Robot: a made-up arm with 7 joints.
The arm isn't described. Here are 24 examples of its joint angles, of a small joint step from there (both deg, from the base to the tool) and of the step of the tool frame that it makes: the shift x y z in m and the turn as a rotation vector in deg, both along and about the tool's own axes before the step.
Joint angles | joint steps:
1: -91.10 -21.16 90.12 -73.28 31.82 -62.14 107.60 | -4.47 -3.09 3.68 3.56 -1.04 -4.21 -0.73
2: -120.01 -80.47 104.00 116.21 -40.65 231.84 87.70 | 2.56 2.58 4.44 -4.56 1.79 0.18 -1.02
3: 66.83 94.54 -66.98 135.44 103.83 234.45 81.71 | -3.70 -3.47 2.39 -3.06 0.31 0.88 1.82
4: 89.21 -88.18 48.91 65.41 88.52 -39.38 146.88 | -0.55 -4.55 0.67 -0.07 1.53 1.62 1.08
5: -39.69 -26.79 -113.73 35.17 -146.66 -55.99 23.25 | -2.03 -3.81 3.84 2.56 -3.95 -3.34 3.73
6: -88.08 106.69 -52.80 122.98 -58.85 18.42 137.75 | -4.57 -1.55 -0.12 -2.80 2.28 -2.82 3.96
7: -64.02 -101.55 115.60 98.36 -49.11 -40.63 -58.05 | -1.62 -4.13 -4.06 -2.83 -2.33 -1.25 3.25
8: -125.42 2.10 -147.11 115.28 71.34 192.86 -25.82 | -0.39 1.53 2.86 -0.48 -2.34 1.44 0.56
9: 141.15 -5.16 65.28 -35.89 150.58 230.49 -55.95 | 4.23 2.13 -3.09 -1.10 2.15 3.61 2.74
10: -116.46 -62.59 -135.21 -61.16 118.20 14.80 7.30 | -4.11 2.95 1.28 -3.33 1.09 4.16 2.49
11: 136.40 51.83 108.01 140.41 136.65 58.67 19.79 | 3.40 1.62 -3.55 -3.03 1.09 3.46 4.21
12: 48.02 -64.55 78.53 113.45 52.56 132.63 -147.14 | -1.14 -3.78 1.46 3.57 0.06 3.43 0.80
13: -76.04 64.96 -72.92 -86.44 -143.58 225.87 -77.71 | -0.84 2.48 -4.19 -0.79 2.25 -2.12 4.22
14: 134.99 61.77 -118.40 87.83 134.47 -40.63 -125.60 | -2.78 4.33 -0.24 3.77 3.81 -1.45 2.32
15: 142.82 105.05 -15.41 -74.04 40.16 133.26 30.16 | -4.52 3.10 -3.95 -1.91 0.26 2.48 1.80
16: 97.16 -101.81 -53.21 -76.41 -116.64 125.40 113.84 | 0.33 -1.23 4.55 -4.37 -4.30 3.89 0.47
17: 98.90 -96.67 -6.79 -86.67 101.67 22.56 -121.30 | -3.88 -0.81 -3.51 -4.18 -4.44 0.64 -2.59
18: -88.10 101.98 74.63 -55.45 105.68 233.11 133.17 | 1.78 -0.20 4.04 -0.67 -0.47 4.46 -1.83
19: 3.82 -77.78 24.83 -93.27 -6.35 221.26 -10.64 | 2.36 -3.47 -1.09 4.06 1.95 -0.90 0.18
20: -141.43 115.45 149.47 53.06 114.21 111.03 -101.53 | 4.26 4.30 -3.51 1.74 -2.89 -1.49 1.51
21: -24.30 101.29 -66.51 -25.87 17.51 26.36 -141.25 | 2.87 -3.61 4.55 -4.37 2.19 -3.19 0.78
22: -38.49 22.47 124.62 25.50 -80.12 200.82 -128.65 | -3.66 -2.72 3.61 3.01 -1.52 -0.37 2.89
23: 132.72 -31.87 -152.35 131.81 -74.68 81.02 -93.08 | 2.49 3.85 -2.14 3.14 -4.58 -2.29 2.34
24: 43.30 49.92 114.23 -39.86 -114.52 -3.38 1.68 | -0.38 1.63 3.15 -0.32 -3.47 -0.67 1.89
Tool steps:
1: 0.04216 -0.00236 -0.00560 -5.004 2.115 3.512
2: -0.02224 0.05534 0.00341 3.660 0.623 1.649
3: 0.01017 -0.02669 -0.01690 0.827 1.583 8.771
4: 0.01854 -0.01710 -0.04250 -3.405 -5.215 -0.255
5: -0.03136 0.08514 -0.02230 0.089 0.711 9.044
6: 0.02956 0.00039 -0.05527 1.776 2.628 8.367
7: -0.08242 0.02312 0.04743 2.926 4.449 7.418
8: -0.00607 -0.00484 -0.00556 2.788 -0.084 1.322
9: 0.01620 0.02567 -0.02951 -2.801 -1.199 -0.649
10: -0.04171 0.03668 -0.02534 1.247 3.924 4.294
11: -0.02158 -0.01903 0.00550 5.323 -0.512 2.086
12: -0.01738 -0.03068 -0.01033 2.780 -1.120 2.356
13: -0.00645 0.00641 0.00466 2.002 3.131 0.942
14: 0.05249 0.00419 -0.03629 -6.097 4.974 -2.419
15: -0.05771 -0.04191 0.02140 4.984 2.813 8.314
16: 0.01857 0.01347 -0.01674 -1.590 0.386 -2.165
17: 0.03380 0.01651 -0.02165 5.893 -4.138 -7.875
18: -0.00659 0.04471 -0.02493 7.405 -2.397 -0.951
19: 0.07089 -0.00528 -0.00010 -1.233 -9.365 -0.486
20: -0.03502 -0.00257 0.00636 -1.125 0.998 -9.302
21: 0.03750 -0.02117 0.03837 -2.893 6.104 3.644
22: -0.00402 0.00739 -0.03957 3.049 1.418 4.778
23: 0.03876 -0.00556 0.03826 1.542 5.824 -1.260
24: -0.00391 -0.00706 -0.00749 -0.494 -1.117 0.956
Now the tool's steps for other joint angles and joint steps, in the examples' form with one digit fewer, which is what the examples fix.
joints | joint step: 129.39 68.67 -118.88 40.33 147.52 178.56 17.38 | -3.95 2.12 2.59 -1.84 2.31 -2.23 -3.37
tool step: -0.0199 -0.0602 -0.0193 -6.43 -3.10 0.74
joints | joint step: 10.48 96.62 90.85 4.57 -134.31 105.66 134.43 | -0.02 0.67 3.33 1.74 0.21 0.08 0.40
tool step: 0.0023 -0.0153 -0.0021 1.70 -1.17 3.90
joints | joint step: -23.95 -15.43 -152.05 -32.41 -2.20 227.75 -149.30 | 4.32 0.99 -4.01 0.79 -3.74 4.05 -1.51
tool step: -0.0147 -0.0226 -0.0078 -4.62 -0.53 1.04
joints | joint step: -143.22 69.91 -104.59 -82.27 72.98 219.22 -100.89 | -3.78 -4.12 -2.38 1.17 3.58 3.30 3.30
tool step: 0.0465 0.0142 -0.0765 1.07 -7.28 2.62
